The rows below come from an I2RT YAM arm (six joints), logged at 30 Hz.
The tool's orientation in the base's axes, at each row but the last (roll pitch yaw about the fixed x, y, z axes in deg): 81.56, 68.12, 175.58; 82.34, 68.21, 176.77; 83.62, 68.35, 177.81; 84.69, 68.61, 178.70; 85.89, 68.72, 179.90; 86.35, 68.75, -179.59; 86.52, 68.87, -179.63; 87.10, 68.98, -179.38; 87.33, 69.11, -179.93; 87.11, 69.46, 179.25; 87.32, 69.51, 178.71; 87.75, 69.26, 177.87
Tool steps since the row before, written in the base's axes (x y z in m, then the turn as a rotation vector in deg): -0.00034, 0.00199, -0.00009, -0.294, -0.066, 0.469; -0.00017, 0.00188, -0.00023, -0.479, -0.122, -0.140; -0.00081, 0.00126, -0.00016, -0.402, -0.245, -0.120; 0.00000, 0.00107, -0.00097, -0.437, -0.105, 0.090; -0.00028, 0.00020, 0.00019, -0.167, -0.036, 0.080; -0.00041, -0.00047, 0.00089, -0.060, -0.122, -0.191; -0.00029, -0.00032, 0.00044, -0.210, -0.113, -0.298; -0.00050, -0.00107, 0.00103, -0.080, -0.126, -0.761; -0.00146, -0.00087, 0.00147, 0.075, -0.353, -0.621; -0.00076, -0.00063, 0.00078, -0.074, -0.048, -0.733; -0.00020, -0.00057, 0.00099, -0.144, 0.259, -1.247; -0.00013, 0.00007, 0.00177, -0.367, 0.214, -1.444
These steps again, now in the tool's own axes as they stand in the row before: 0.00027, 0.00013, 0.00200, -0.328, 0.450, -0.023; 0.00032, -0.00008, 0.00187, 0.305, 0.402, -0.096; 0.00047, 0.00060, 0.00130, 0.256, 0.347, -0.223; 0.00091, -0.00043, 0.00103, 0.075, 0.446, -0.074; -0.00008, 0.00032, 0.00022, -0.014, 0.187, -0.023; -0.00068, 0.00074, -0.00042, 0.200, -0.005, -0.122; -0.00031, 0.00045, -0.00029, 0.354, 0.096, -0.106; -0.00078, 0.00090, -0.00102, 0.740, -0.190, -0.135; -0.00085, 0.00193, -0.00078, 0.554, -0.274, -0.366; -0.00047, 0.00101, -0.00059, 0.712, -0.186, -0.058; -0.00086, 0.00055, -0.00055, 1.221, -0.308, 0.242; -0.00161, 0.00075, 0.00009, 1.483, -0.169, 0.194
